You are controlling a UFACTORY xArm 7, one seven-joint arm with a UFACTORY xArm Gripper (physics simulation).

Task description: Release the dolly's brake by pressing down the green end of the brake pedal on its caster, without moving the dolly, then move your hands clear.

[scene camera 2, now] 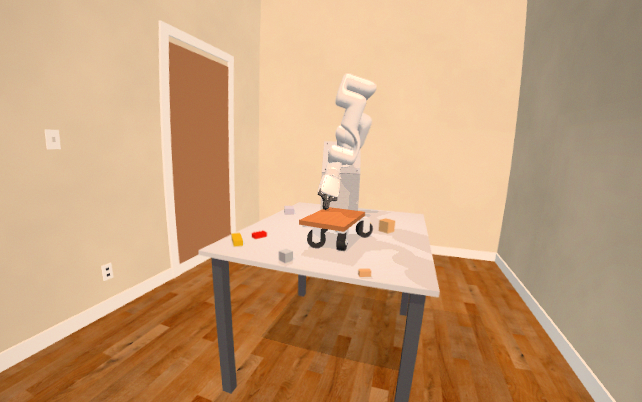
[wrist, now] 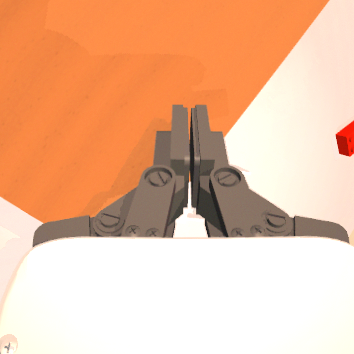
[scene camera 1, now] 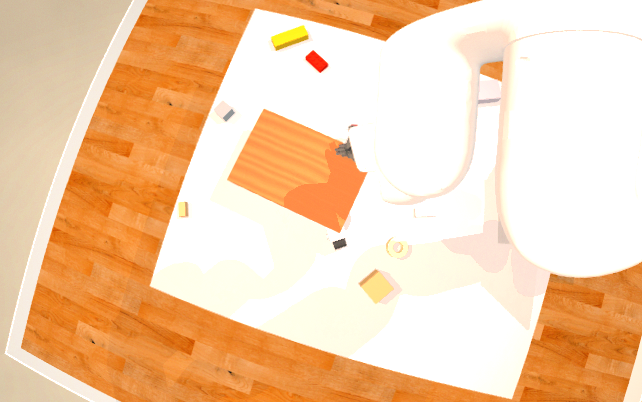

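Observation:
The dolly has an orange wooden deck (scene camera 1: 280,155) (scene camera 2: 332,218) (wrist: 90,100) and stands upright on casters. In scene camera 2 several black wheels show, among them a front one (scene camera 2: 342,242). A black wheel (scene camera 1: 339,243) also shows beside the deck in scene camera 1. My gripper (scene camera 1: 337,150) (scene camera 2: 326,206) (wrist: 187,129) is shut and empty, pointing down at the deck's corner on the arm's side. Whether the tips touch the deck cannot be told. In the wrist view a small pale part (wrist: 189,212) shows between the finger linkages. The brake pedal and its green end do not show.
On the white table (scene camera 1: 200,240) (scene camera 2: 400,280) lie a red brick (scene camera 1: 316,61) (scene camera 2: 259,234) (wrist: 345,140), a yellow block (scene camera 1: 290,38) (scene camera 2: 237,239), a grey cube (scene camera 1: 224,111) (scene camera 2: 285,256), a tan cube (scene camera 1: 376,286) (scene camera 2: 386,226) and a pale ring (scene camera 1: 390,247). The arm hides part of scene camera 1.

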